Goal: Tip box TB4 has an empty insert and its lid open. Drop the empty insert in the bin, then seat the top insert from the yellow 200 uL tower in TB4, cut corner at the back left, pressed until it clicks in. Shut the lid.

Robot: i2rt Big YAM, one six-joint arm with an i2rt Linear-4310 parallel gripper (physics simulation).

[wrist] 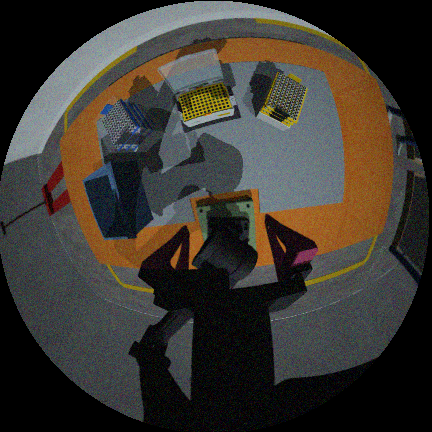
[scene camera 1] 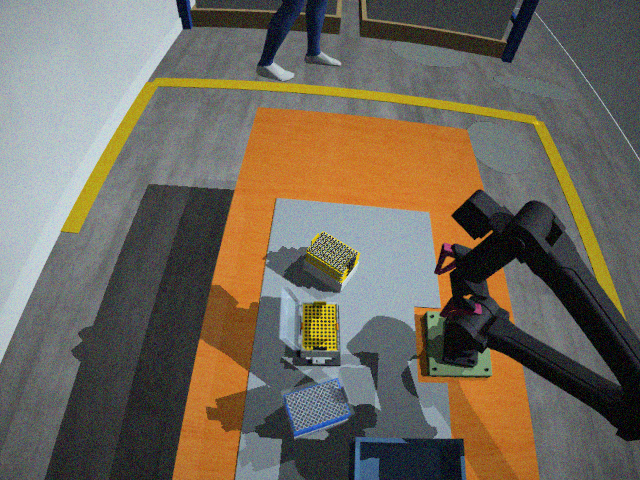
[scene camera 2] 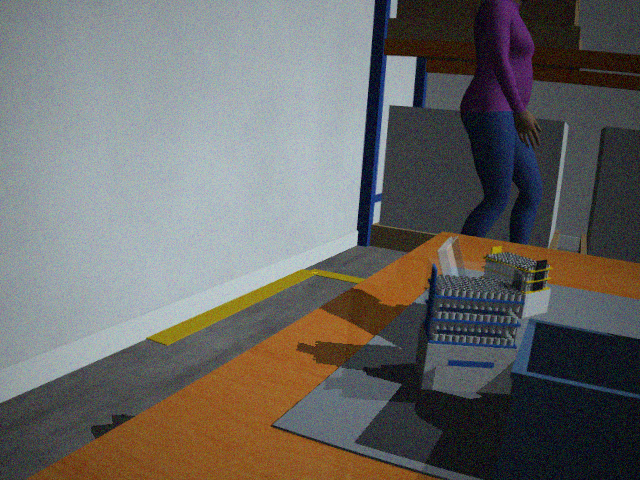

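Observation:
TB4 (scene camera 1: 315,358) (wrist: 212,121) stands on the grey mat, its clear lid (scene camera 1: 289,321) (scene camera 2: 450,256) (wrist: 192,70) tilted up and open. A yellow insert (scene camera 1: 320,326) (wrist: 205,104) with open holes sits in it. The yellow tower (scene camera 1: 333,256) (scene camera 2: 516,264) (wrist: 285,97) stands apart from TB4, turned at an angle, with tips in its top insert. The blue bin (scene camera 1: 357,459) (scene camera 2: 523,352) (wrist: 102,186) is at the near end of the mat in the first scene view. My gripper (scene camera 1: 440,293) (wrist: 225,223) is open and empty, high above the arm's base side, away from the boxes. It does not show in the second scene view.
A blue tower (scene camera 1: 316,407) (scene camera 2: 473,321) (wrist: 119,124) with tips stands between TB4 and the bin. The arm's green base plate (scene camera 1: 435,356) (wrist: 250,212) is at the mat's right edge in the first scene view. A person (scene camera 1: 279,31) (scene camera 2: 498,67) stands beyond the table.

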